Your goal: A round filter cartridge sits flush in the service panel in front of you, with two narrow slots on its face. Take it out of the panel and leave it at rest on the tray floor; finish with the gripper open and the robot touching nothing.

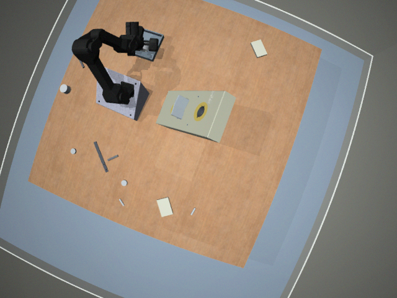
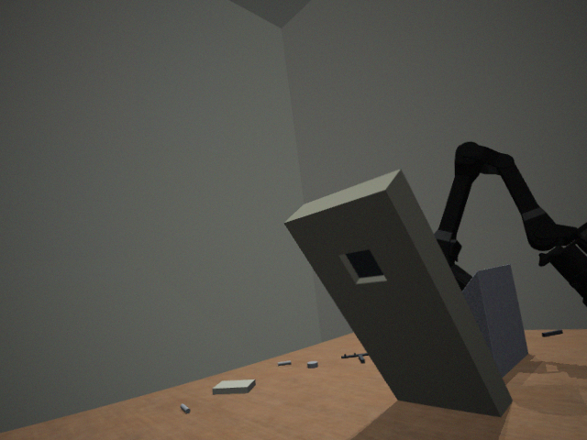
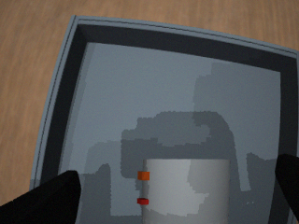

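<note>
My gripper tip is now 2 cm to the left of the round white filter cartridge, 2 cm above it and 1 cm short of it. Also, from my gripper tip: grey-blue tray (4 cm below, 1 cm to the left).
</note>
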